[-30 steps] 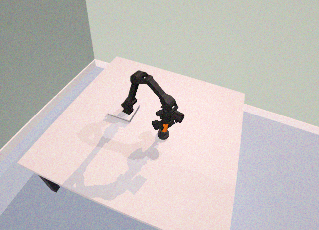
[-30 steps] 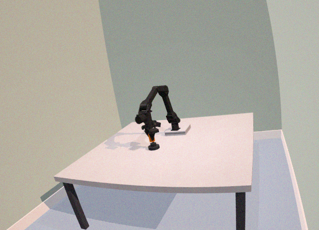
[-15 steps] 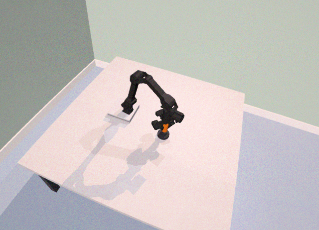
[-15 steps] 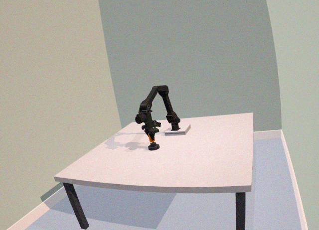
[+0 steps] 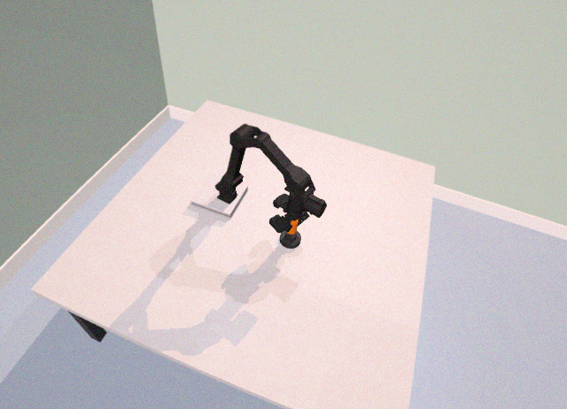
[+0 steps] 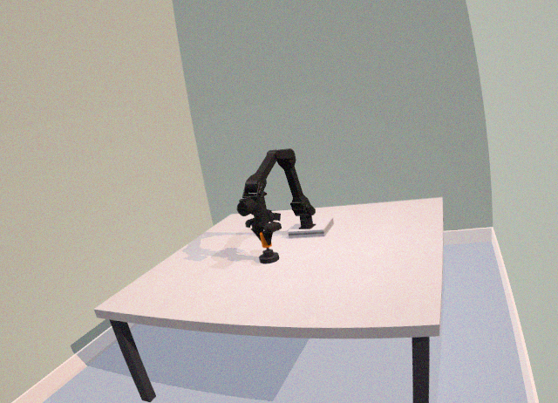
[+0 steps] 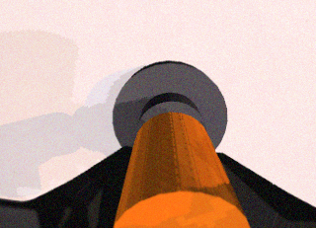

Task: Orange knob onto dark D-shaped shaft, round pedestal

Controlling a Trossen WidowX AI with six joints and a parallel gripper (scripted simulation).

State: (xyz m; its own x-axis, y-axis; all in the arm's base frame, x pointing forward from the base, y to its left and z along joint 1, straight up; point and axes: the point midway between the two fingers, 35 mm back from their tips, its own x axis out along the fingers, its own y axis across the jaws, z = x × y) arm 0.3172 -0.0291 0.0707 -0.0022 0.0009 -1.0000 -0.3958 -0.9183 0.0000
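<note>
My gripper tip is now 20 mm below the orange knob. Round my gripper tip: round pedestal 40 mm below.
</note>
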